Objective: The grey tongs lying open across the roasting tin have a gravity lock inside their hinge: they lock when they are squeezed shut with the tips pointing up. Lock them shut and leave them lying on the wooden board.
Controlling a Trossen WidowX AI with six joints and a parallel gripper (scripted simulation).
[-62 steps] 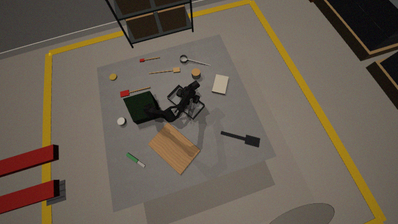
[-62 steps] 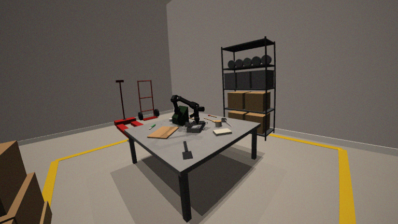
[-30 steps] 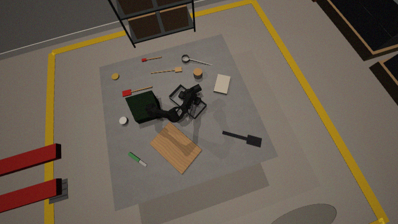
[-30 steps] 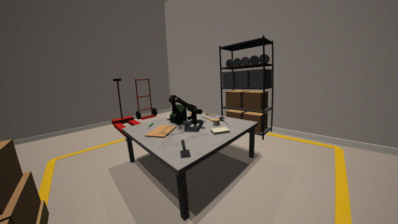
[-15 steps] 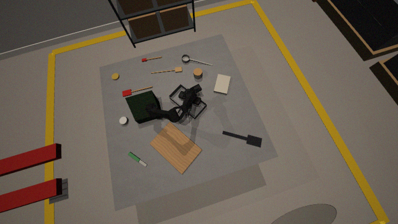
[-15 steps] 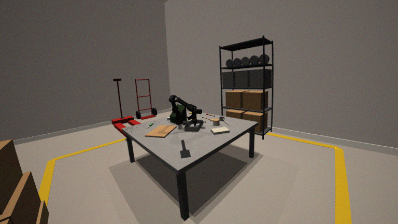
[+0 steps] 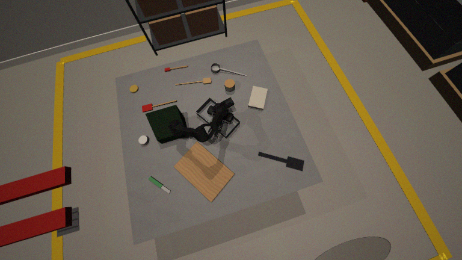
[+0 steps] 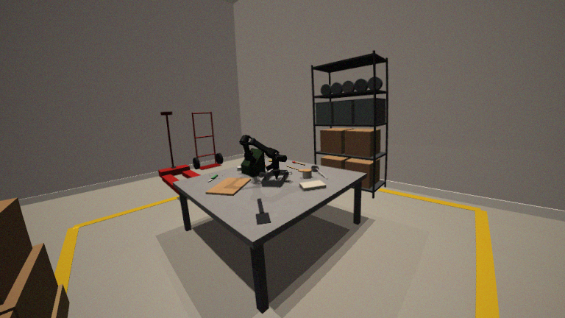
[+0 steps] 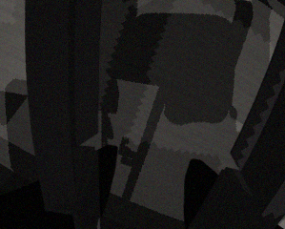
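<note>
My gripper tip is 2 cm past the roasting tin and 1 cm to the right of it. From my gripper tip the other things lie so: wooden board: 33 cm to the right, 23 cm behind, 2 cm below; then white block: 33 cm ahead, 8 cm to the left, 2 cm below; then red spatula: 46 cm behind, 28 cm to the left, 2 cm below.
</note>
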